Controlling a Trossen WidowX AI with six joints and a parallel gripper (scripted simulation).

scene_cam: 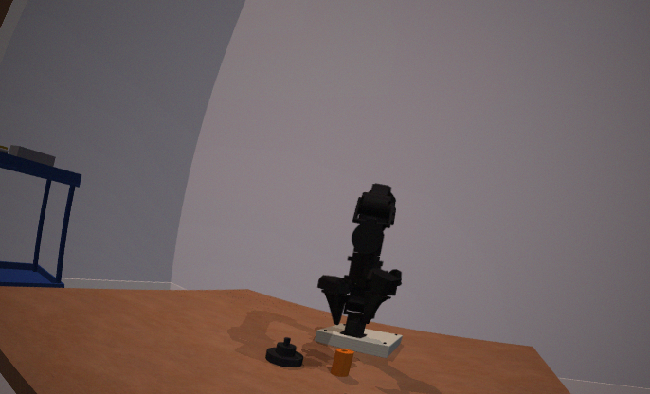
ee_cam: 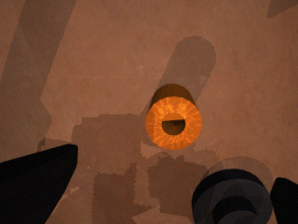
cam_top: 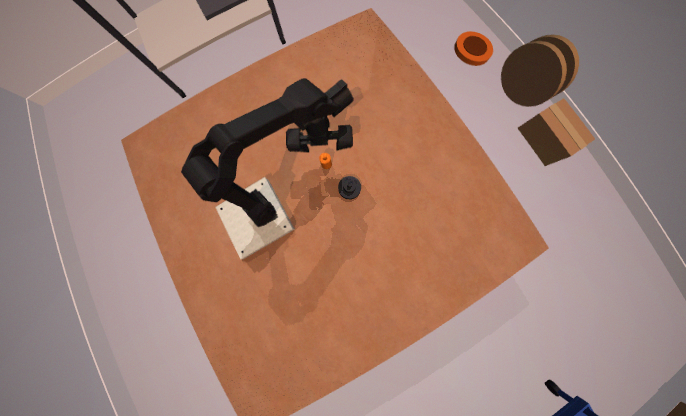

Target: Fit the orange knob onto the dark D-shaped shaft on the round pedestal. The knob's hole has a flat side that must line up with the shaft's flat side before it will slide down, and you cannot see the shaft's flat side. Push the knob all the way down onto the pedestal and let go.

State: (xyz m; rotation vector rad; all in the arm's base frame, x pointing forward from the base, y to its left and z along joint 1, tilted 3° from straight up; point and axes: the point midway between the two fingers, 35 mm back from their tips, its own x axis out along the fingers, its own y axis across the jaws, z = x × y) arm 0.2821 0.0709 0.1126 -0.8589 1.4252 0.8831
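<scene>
The orange knob lies 10 cm below my gripper tip. From my gripper tip the other things lie so: dark round pedestal 13 cm to the right, 10 cm below, 3 cm ahead.
</scene>
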